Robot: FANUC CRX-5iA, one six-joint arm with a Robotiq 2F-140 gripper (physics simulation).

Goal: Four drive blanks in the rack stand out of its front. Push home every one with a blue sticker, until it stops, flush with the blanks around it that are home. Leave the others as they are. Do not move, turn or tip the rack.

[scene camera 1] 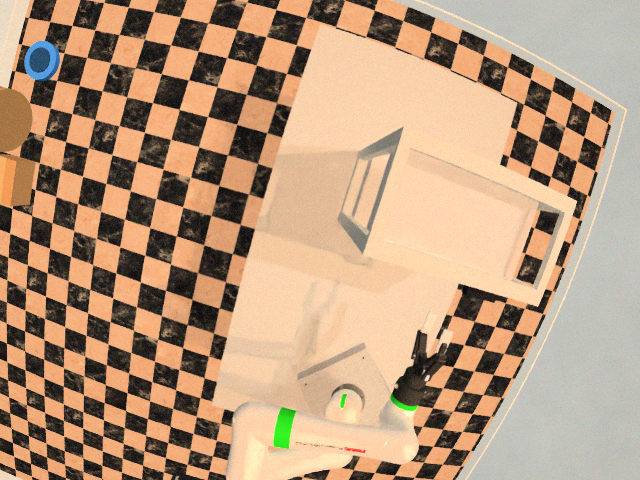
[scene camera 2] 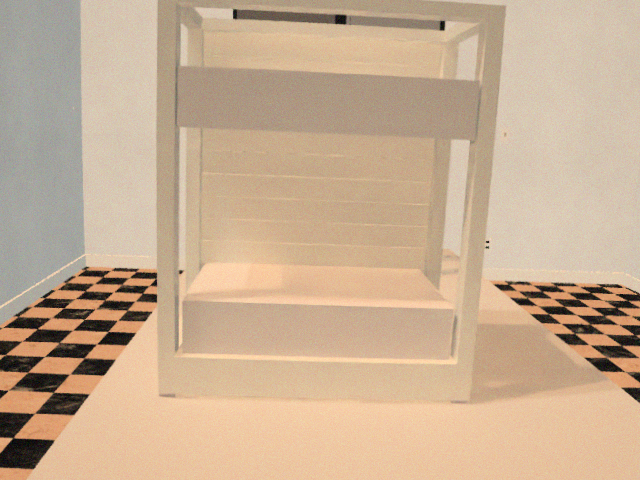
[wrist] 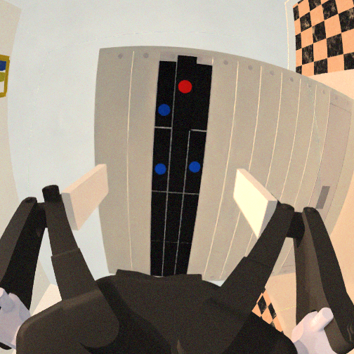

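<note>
The pale rack (scene camera 1: 391,193) (scene camera 2: 168,206) (wrist: 115,150) stands upright on the pale floor area. In the wrist view, black drive blanks fill a tall strip in its face. The red-sticker blank (wrist: 185,105) in the top middle stands out past its neighbours. Blue-sticker blanks are at upper left (wrist: 164,95), lower left (wrist: 160,152) and lower right (wrist: 195,150); all three look about level with the plain blanks around them, though small differences in depth are hard to tell. My gripper (scene camera 1: 438,329) (wrist: 170,180) is wide open and empty, apart from the rack and facing the strip.
The arm's base plate (scene camera 1: 336,369) lies near the arm. Grey-beige panels with a small dark handle (wrist: 323,197) flank the blanks. A blue round object (scene camera 1: 42,60), a brown round object (scene camera 1: 11,119) and a brown box (scene camera 1: 22,180) are at the far left in scene camera 1.
</note>
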